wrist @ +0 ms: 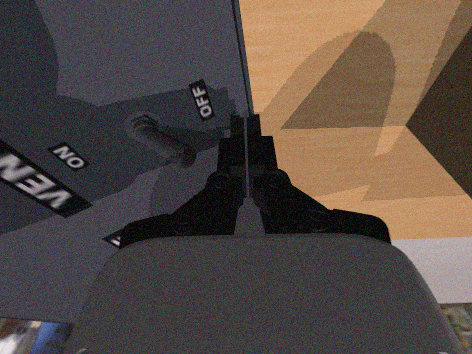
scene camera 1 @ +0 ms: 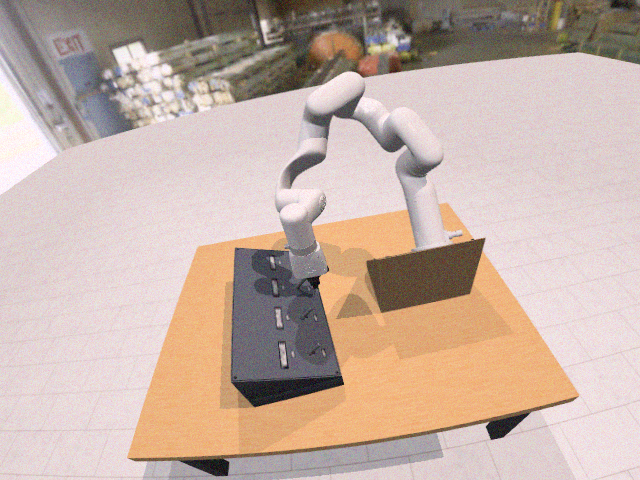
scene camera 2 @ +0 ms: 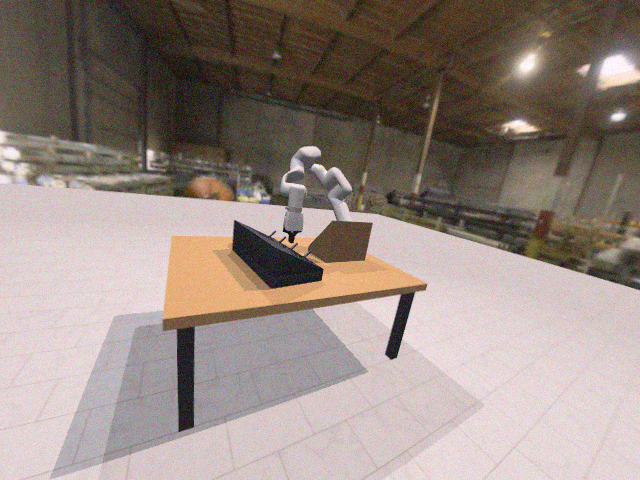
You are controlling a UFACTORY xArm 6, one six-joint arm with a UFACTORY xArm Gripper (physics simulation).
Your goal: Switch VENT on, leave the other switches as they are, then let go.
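Frame: origin at the arm's base, x ahead, y left, z up, level; centimetres.
Seen in the pictures: gripper, fingertip midpoint: (wrist: pixel 245 134) (scene camera 1: pixel 316 285) (scene camera 2: pixel 291 242); arm's base, origin of the base link: (scene camera 1: pixel 432 248) (scene camera 2: pixel 348 230).
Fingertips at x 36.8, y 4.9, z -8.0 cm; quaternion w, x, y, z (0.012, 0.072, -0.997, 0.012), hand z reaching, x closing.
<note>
Offsets run from my fingertips to a thing's top centre. "*": to the spot under its first point. Level surfaces: height alone.
A dark sloped switch panel (scene camera 1: pixel 255 335) (scene camera 2: pixel 266 263) (wrist: pixel 135 50) stands on the table. In the wrist view the VENT label @(dy +1.9, dx +12.7, dz +2.8 cm) (wrist: pixel 40 187) is at the left, with the ON label @(* dy +1.2, dx +10.4, dz +1.4 cm) (wrist: pixel 68 156) and the OFF label @(* dy -0.9, dx +2.9, dz -2.1 cm) (wrist: pixel 201 100) on either side of the VENT lever @(dy -0.2, dx +4.7, dz +3.4 cm) (wrist: pixel 162 141). The lever's free end leans toward the OFF side and is apart from my fingers. My gripper (scene camera 1: pixel 314 284) (scene camera 2: pixel 291 240) (wrist: pixel 245 134) is shut and empty, beside the lever on its OFF side, over the panel's edge. In scene camera 1 the gripper and its shadow partly obscure the lever.
A brown upright board (scene camera 1: pixel 429 276) (scene camera 2: pixel 343 242) (wrist: pixel 450 115) stands on the wooden table @(dz -9.6 cm) (scene camera 1: pixel 439 377) (scene camera 2: pixel 206 302) (wrist: pixel 280 30), near the arm's base. Other levers stand along the panel, including one nearer scene camera 1 (scene camera 1: pixel 316 352). Part of another label @(dy +13.5, dx +9.5, dz +2.8 cm) (wrist: pixel 116 239) shows beside my gripper.
</note>
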